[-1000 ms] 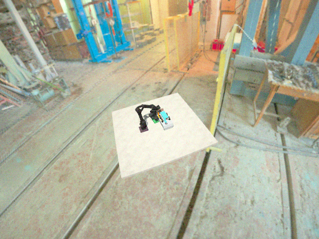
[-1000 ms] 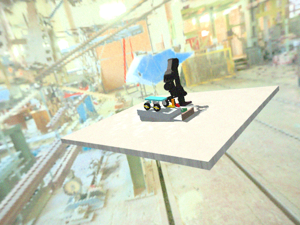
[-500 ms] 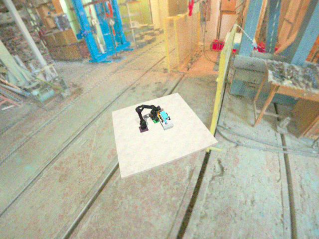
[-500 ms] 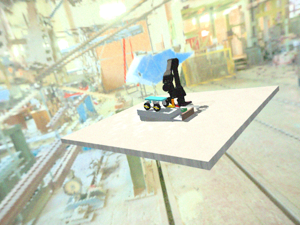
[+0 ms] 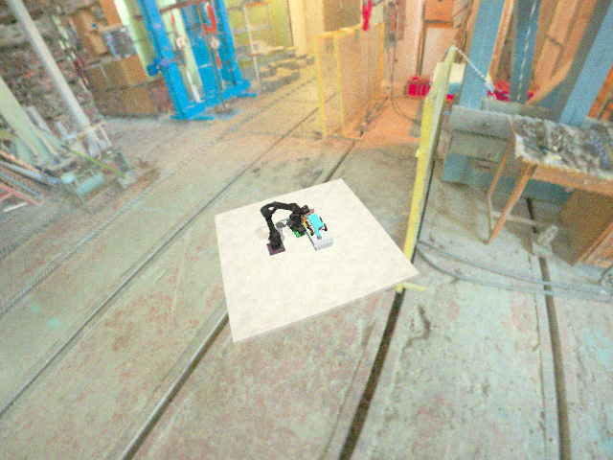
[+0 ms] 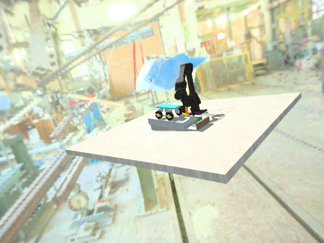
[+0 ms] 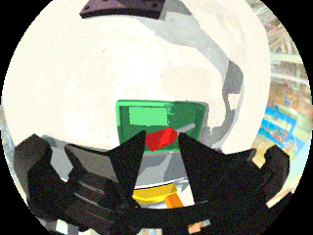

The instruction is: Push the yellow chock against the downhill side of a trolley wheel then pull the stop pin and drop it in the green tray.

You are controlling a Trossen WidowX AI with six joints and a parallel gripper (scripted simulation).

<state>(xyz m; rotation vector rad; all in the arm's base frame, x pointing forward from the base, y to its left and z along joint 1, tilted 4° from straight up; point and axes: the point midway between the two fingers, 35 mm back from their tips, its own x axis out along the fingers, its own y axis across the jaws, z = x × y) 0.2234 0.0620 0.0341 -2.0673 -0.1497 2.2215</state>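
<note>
Right now my gripper tip is 7 cm short of the yellow chock, 5 cm below it and 1 cm to the left of it. Round my gripper tip: trolley 11 cm to the right, 11 cm ahead, 9 cm above; then grey ramp 11 cm to the right, 11 cm ahead, 2 cm above; then red-headed stop pin 2 cm to the left, 1 cm below.
</note>
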